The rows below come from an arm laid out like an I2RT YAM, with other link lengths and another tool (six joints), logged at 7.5 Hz.
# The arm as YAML. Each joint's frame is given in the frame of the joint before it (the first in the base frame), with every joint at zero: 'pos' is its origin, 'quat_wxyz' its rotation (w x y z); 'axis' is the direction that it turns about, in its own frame. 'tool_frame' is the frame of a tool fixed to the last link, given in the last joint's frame.
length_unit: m
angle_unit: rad
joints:
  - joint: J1
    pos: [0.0, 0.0, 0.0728]
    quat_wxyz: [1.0, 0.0, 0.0, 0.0]
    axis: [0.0, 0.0, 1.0]
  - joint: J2
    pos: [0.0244, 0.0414, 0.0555]
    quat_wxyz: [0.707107, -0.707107, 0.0, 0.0]
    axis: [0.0, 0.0, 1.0]
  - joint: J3
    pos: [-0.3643, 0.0, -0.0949]
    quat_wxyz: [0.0, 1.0, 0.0, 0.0]
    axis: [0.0, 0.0, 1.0]
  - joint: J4
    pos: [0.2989, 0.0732, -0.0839]
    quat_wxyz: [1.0, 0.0, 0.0, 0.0]
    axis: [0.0, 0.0, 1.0]
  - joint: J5
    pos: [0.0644, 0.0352, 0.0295]
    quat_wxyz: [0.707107, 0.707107, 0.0, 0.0]
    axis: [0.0, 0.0, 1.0]
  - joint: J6
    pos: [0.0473, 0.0, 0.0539]
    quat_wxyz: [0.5, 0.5, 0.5, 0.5]
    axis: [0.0, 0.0, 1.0]
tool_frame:
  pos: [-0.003, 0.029, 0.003]
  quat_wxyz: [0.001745, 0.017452, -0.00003, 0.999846]
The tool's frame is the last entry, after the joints.
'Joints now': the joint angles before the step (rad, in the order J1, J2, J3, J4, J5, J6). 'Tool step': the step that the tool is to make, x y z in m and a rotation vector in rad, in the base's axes. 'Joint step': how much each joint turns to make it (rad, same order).
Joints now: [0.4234, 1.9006, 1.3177, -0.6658, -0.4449, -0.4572]
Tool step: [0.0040, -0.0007, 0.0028, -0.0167, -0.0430, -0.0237]
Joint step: [-0.0015, -0.0062, 0.0029, 0.0279, 0.0384, 0.0109]
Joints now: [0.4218, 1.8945, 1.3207, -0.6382, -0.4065, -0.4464]
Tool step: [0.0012, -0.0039, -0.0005, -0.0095, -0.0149, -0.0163]
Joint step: [-0.0077, -0.0048, -0.0078, 0.0140, 0.0168, 0.0030]
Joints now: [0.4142, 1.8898, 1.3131, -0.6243, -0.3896, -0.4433]
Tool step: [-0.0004, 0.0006, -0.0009, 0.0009, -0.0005, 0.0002]
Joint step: [0.0016, 0.0001, -0.0029, 0.0045, -0.0001, 0.0016]
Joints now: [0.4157, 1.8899, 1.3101, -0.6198, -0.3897, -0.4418]
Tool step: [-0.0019, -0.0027, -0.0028, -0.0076, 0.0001, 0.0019]
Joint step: [-0.0030, -0.0032, -0.0139, 0.0046, 0.0047, -0.0076]
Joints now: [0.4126, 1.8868, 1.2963, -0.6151, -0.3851, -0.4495]
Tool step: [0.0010, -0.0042, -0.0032, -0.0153, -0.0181, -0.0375]
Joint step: [-0.0077, -0.0046, -0.0170, 0.0306, 0.0307, 0.0214]
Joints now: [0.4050, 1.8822, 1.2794, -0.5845, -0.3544, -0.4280]
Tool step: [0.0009, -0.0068, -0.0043, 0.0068, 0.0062, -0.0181]
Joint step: [-0.0168, 0.0000, -0.0153, 0.0139, -0.0076, 0.0047]
